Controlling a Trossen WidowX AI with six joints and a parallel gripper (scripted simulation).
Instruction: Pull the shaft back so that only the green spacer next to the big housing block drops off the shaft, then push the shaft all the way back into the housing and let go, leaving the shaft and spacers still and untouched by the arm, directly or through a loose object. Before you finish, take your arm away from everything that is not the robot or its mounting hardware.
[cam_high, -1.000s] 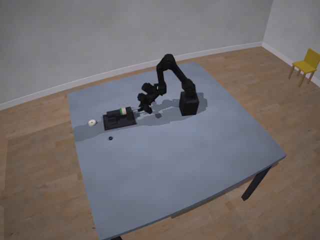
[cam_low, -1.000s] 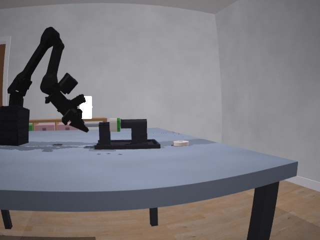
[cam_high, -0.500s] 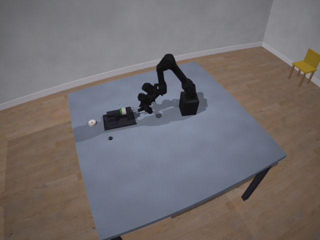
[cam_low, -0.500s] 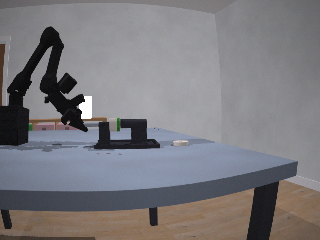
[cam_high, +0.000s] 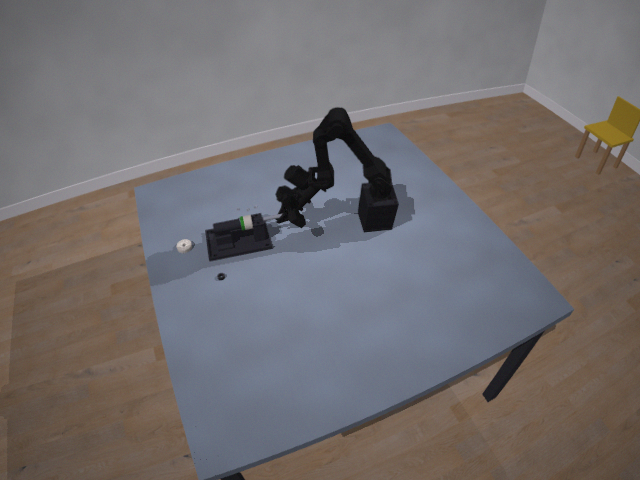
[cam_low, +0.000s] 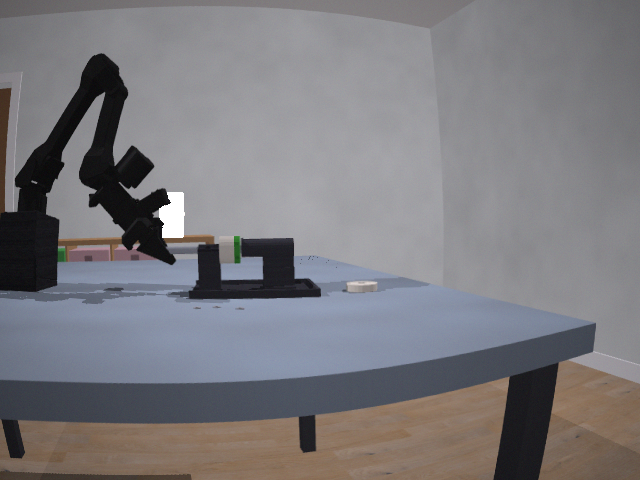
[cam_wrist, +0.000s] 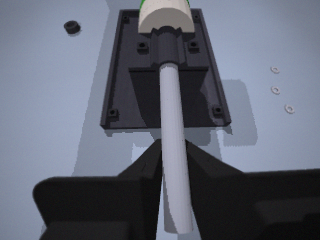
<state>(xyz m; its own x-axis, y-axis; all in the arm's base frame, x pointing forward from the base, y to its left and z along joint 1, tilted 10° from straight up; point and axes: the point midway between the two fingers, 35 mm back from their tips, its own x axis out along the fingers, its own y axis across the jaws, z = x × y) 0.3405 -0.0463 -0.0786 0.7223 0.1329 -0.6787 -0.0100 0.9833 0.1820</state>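
Right now the grey shaft is 70 mm ahead of my hand. Also, from my hand: green spacer (150 mm ahead); then white spacer (130 mm ahead); then black ring (250 mm ahead, 160 mm to the left, 80 mm below).
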